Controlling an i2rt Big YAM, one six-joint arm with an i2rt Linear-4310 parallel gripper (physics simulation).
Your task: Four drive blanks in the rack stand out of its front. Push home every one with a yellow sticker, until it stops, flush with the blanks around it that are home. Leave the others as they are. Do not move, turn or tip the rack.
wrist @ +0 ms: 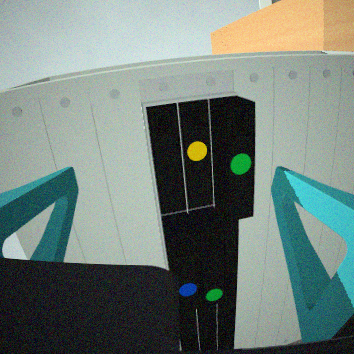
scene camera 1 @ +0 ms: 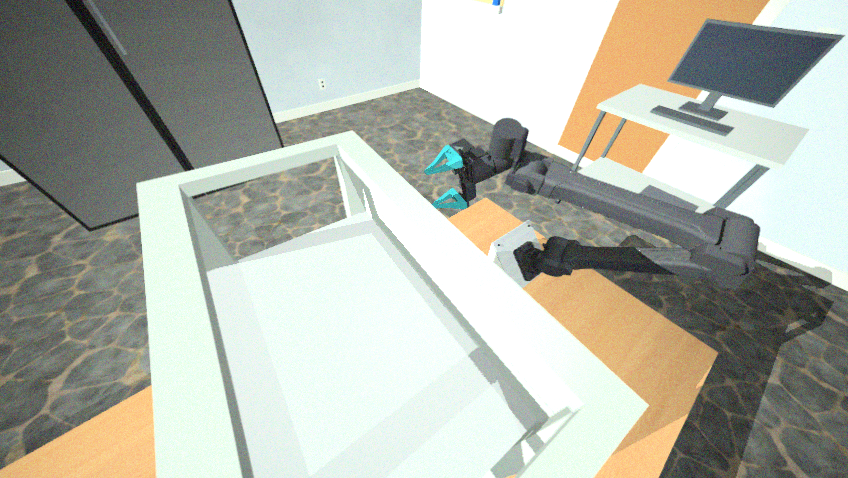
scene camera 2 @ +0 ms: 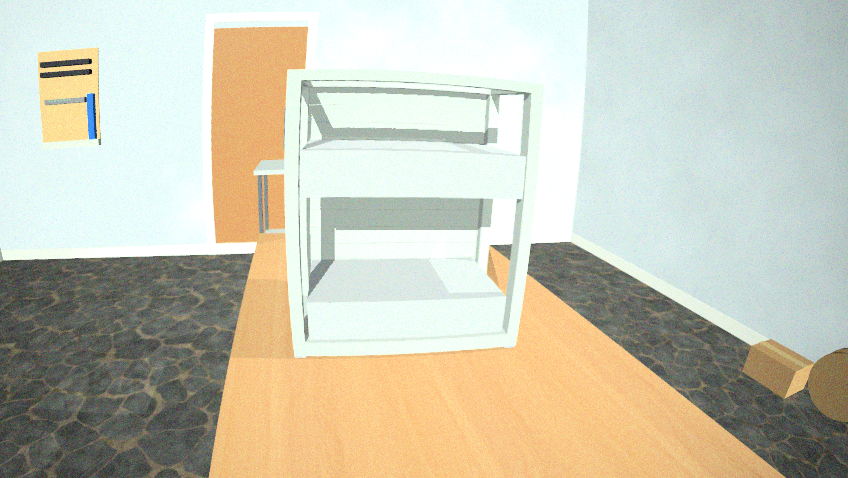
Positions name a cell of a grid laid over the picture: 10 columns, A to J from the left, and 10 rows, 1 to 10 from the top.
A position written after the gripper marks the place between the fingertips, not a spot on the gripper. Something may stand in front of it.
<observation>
gripper: wrist E6; scene camera 1 F4; not seen in scene camera 2 (hidden by a pale rack)
pale rack: wrist F4; scene camera 1 E8; scene camera 2 E5
</observation>
